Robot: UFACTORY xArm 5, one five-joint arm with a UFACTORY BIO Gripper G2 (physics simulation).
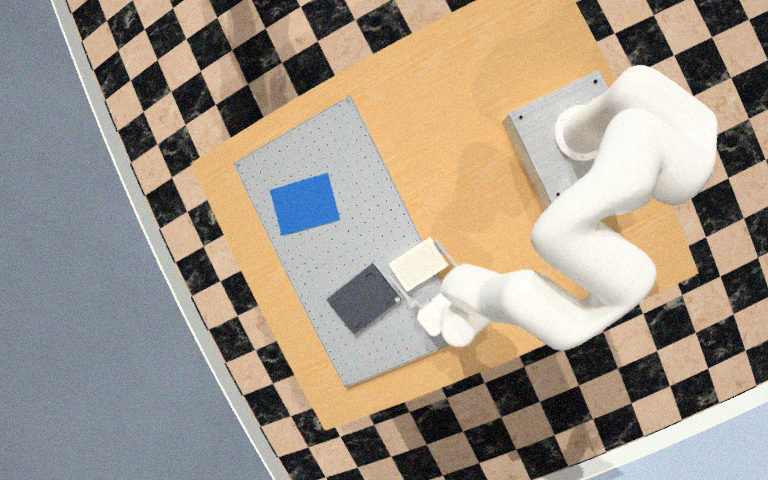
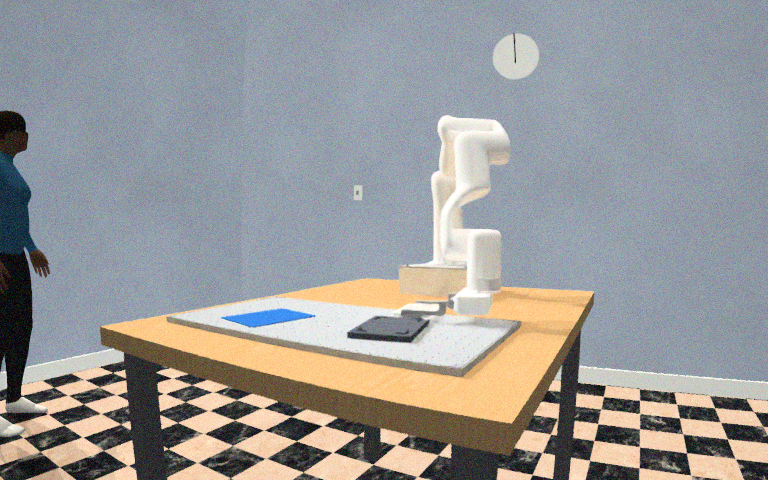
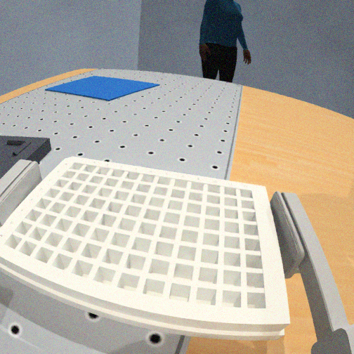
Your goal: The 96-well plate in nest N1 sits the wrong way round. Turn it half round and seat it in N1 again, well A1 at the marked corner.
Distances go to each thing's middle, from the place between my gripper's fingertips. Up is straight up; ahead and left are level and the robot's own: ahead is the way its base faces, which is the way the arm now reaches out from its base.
Scene:
Now: hand 2 cm to the right of the cream 96-well plate point(image 1: 424, 260) and 1 cm above it. Round my hand: flat blue rectangle point(image 1: 308, 203) (26 cm to the right, 19 cm ahead, 1 cm below); then dark nest N1 point(image 1: 362, 299) (17 cm ahead, 4 cm to the left, 1 cm below).

